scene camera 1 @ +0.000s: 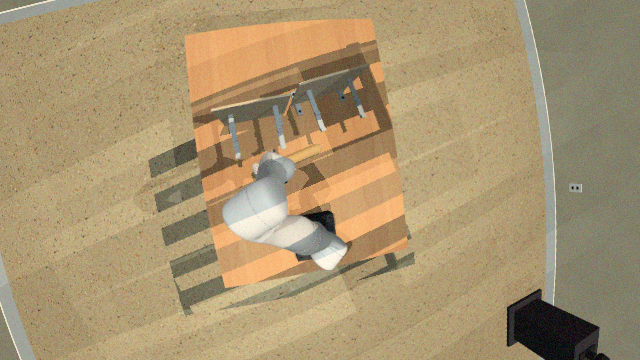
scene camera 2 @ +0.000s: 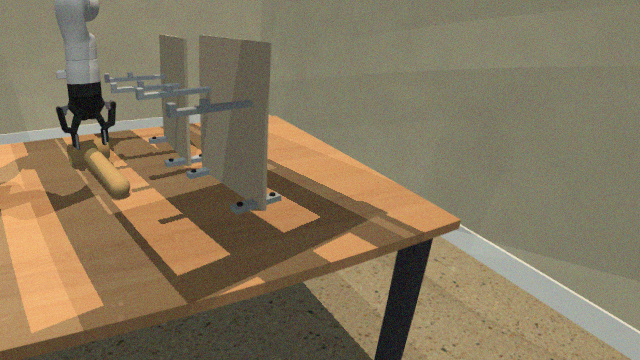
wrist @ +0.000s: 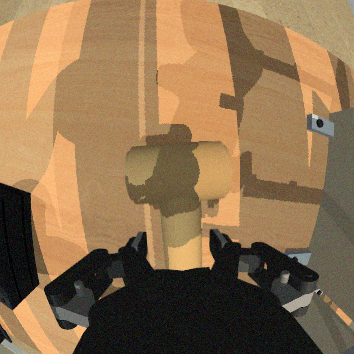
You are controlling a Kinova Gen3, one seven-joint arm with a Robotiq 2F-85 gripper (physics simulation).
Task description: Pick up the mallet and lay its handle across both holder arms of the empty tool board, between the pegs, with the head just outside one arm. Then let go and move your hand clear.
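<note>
The wooden mallet (scene camera 1: 306, 152) (scene camera 2: 106, 172) (wrist: 215, 170) lies flat on the table in front of the tool boards. My gripper (scene camera 2: 90, 143) (wrist: 177, 240) is open, pointing down, its fingertips low on either side of the handle near the head. Their exact height beside the handle is unclear. In scene camera 1 the arm hides the gripper and much of the head. The left tool board (scene camera 1: 255, 108) (scene camera 2: 172, 100) and right tool board (scene camera 1: 330, 82) (scene camera 2: 230, 120) stand upright. Each has two bare holder arms, including one on the left (scene camera 1: 234, 136) and one on the right (scene camera 1: 356, 97) (scene camera 2: 212, 108).
The boards' feet (scene camera 2: 198, 173) (wrist: 320, 125) sit on the table (scene camera 1: 280, 42) (scene camera 2: 330, 175). The holder arms stick out toward the mallet, above table height. The robot's black base (scene camera 1: 325, 220) (wrist: 15, 245) stands on the opposite side from the boards. Striped shadows cross the table.
</note>
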